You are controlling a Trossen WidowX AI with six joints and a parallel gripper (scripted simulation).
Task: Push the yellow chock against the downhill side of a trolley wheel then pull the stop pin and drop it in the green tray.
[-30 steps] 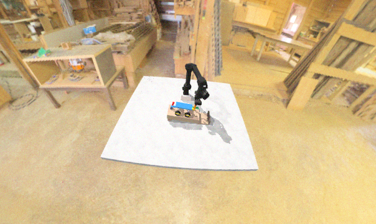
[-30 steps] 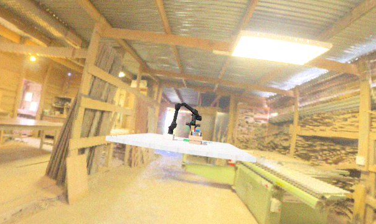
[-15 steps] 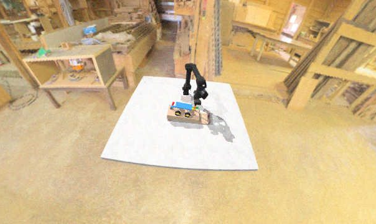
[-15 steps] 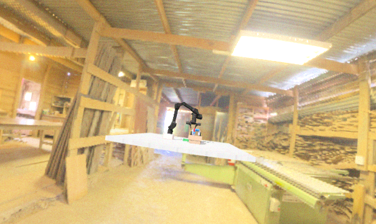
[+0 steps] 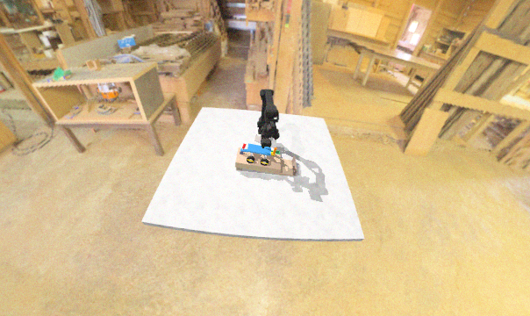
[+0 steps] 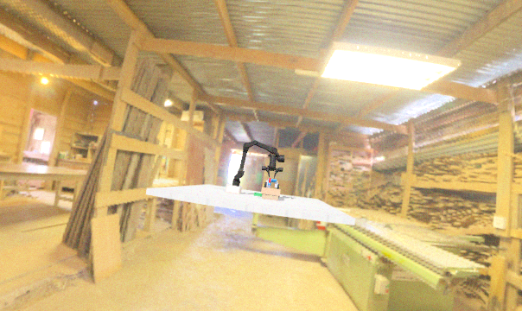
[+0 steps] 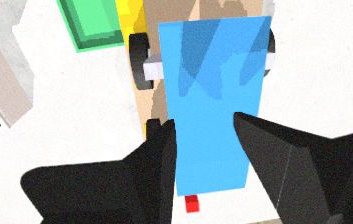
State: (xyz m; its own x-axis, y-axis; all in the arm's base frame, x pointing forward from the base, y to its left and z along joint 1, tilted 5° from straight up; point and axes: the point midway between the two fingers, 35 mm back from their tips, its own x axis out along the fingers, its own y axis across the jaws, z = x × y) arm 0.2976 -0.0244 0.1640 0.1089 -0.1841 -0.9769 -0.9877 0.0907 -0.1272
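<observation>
My gripper tip is now 3 cm past the red-headed stop pin, 13 cm to the left of it and 4 cm above it. Round my gripper tip: ramp: 1 cm ahead, 2 cm to the right, 12 cm below; then yellow chock: 4 cm behind, 7 cm to the left, 9 cm below; then blue trolley: 1 cm ahead, 3 cm to the right, 6 cm below.
</observation>
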